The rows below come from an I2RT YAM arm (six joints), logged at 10 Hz.
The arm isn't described. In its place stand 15 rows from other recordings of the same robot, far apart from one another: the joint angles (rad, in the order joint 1, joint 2, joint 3, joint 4, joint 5, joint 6), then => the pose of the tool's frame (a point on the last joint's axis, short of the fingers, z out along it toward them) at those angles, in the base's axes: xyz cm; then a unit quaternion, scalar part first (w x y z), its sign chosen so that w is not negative.
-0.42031, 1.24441, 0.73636, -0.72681, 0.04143, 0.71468 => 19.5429 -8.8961 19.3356 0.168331 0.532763 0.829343 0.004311
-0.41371, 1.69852, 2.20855, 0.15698, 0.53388, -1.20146 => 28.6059 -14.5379 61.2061 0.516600 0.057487 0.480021 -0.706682
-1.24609, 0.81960, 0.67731, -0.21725, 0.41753, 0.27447 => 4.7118 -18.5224 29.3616 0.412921 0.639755 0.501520 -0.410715
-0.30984, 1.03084, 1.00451, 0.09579, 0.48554, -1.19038 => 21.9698 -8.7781 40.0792 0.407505 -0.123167 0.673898 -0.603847
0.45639, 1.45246, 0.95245, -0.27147, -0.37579, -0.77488 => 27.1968 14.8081 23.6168 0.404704 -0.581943 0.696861 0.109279
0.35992, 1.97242, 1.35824, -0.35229, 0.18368, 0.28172 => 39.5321 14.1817 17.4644 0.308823 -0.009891 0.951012 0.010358
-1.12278, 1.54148, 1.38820, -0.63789, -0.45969, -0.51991 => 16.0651 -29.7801 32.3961 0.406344 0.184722 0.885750 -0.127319
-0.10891, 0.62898, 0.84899, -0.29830, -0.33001, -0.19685 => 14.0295 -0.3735 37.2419 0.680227 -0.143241 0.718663 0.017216
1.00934, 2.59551, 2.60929, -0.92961, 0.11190, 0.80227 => 29.9592 46.8848 22.7235 0.239838 -0.079813 0.942170 0.220054
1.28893, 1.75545, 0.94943, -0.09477, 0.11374, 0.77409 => 10.1042 33.4405 15.2054 0.214621 -0.221974 0.916572 0.254089
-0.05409, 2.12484, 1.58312, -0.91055, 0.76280, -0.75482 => 40.9619 -4.6811 16.4058 0.095681 0.297311 -0.877794 0.363220
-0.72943, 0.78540, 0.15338, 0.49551, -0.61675, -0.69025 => 13.9368 -9.6962 18.9826 0.624056 -0.185372 0.721903 -0.234622
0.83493, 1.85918, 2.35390, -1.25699, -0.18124, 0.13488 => 23.7603 27.1949 46.0444 0.307787 -0.347423 0.847894 0.256204
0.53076, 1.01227, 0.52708, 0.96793, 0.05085, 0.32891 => 19.2232 11.0731 32.7052 0.783030 -0.030491 0.516978 0.344483
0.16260, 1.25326, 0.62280, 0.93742, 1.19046, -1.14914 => 25.5982 0.8496 29.4690 0.431651 0.060275 0.663537 -0.608082
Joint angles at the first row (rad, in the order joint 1, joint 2, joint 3, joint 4, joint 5, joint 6):
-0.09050, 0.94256, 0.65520, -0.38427, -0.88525, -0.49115
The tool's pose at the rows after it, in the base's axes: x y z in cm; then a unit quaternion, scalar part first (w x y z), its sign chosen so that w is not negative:
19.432 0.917 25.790 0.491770 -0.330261 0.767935 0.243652
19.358 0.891 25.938 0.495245 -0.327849 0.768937 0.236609
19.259 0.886 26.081 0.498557 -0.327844 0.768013 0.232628
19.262 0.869 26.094 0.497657 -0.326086 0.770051 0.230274
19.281 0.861 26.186 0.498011 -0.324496 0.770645 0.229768
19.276 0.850 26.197 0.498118 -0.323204 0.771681 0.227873
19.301 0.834 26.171 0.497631 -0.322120 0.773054 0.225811
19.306 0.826 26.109 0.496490 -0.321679 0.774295 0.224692
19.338 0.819 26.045 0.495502 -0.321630 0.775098 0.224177
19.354 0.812 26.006 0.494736 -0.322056 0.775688 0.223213
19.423 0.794 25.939 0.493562 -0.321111 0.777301 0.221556
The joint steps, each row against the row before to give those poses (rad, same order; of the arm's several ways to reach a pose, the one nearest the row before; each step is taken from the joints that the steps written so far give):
-0.00001, -0.01031, 0.00137, 0.01520, 0.03733, 0.03155
0.00003, -0.00834, -0.00002, 0.00346, 0.01397, 0.00454
-0.00004, -0.00810, 0.00001, 0.00151, 0.00555, 0.00099
0.00001, -0.00004, 0.00149, -0.00331, 0.00697, 0.00081
-0.00002, 0.00001, 0.00307, -0.00077, 0.00240, 0.00383
0.00004, -0.00100, 0.00004, 0.00002, 0.00497, 0.00151
-0.00003, 0.00102, -0.00002, 0.00002, 0.00538, -0.00001
0.00004, 0.00088, -0.00089, -0.00154, 0.00336, -0.00150
0.00000, 0.00230, -0.00063, -0.00013, 0.00166, -0.00168
-0.00005, 0.00142, -0.00002, -0.00141, 0.00185, -0.00296
0.00003, 0.00381, 0.00000, 0.00078, 0.00492, -0.00077

